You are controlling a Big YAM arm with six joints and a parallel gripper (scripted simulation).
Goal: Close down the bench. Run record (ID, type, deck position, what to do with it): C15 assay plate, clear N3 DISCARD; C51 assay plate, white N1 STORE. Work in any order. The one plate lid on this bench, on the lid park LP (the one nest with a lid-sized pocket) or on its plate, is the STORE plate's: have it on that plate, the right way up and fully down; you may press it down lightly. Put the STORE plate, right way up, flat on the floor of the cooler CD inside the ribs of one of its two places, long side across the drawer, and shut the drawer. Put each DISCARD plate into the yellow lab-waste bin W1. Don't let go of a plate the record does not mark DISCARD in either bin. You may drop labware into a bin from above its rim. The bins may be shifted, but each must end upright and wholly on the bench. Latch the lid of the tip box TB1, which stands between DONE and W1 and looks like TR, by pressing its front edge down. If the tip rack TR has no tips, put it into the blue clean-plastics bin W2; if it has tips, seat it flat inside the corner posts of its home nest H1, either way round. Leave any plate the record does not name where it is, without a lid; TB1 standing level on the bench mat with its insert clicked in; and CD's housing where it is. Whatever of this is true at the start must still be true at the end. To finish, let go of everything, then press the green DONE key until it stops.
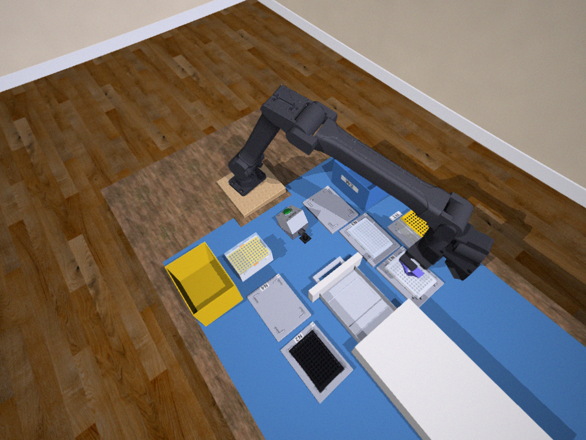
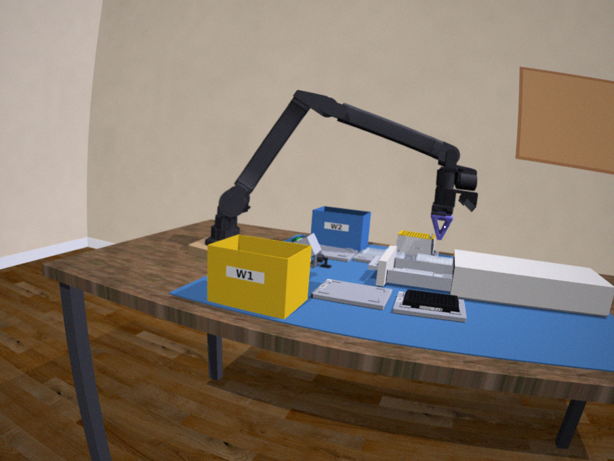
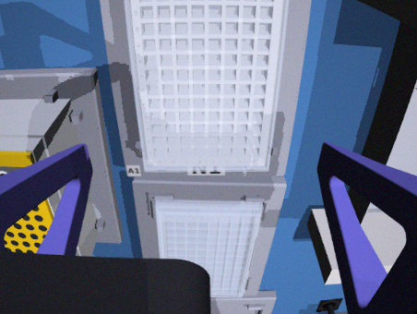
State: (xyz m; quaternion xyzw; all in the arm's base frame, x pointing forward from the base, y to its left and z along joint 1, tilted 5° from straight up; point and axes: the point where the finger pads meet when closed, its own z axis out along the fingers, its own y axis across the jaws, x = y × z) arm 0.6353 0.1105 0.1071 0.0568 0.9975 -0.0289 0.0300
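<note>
My gripper is now 80 mm above the clear plate lid. From my hand the other things lie so: tip rack TR: 70 mm behind, 140 mm to the left, 50 mm below; white plate: 90 mm below; nest N1: 100 mm below.
</note>
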